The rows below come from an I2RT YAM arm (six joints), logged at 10 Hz.
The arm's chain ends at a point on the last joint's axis. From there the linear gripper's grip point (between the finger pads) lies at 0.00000 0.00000 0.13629 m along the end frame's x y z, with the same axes.
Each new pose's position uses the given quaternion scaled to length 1; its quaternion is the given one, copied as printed.
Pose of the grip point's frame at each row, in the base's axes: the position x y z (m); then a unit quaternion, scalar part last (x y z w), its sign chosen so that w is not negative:
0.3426 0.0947 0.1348 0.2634 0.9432 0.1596 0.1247
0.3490 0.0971 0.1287 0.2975 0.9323 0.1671 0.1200
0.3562 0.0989 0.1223 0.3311 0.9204 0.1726 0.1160
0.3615 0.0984 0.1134 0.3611 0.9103 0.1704 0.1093
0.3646 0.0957 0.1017 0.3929 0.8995 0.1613 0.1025
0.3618 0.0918 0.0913 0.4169 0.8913 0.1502 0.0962
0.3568 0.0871 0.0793 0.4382 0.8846 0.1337 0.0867
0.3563 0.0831 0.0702 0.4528 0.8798 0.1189 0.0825
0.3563 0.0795 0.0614 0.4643 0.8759 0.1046 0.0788
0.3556 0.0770 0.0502 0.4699 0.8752 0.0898 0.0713
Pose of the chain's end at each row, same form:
0.2991 0.0626 0.2599 0.2634 0.9432 0.1596 0.1247
0.3050 0.0644 0.2535 0.2975 0.9323 0.1671 0.1200
0.3115 0.0661 0.2468 0.3311 0.9204 0.1726 0.1160
0.3176 0.0669 0.2385 0.3611 0.9103 0.1704 0.1093
0.3222 0.0671 0.2280 0.3929 0.8995 0.1613 0.1025
0.3214 0.0662 0.2189 0.4169 0.8913 0.1502 0.0962
0.3199 0.0652 0.2087 0.4382 0.8846 0.1337 0.0867
0.3218 0.0648 0.2008 0.4528 0.8798 0.1189 0.0825
0.3242 0.0645 0.1930 0.4643 0.8759 0.1046 0.0788
0.3271 0.0647 0.1829 0.4699 0.8752 0.0898 0.0713

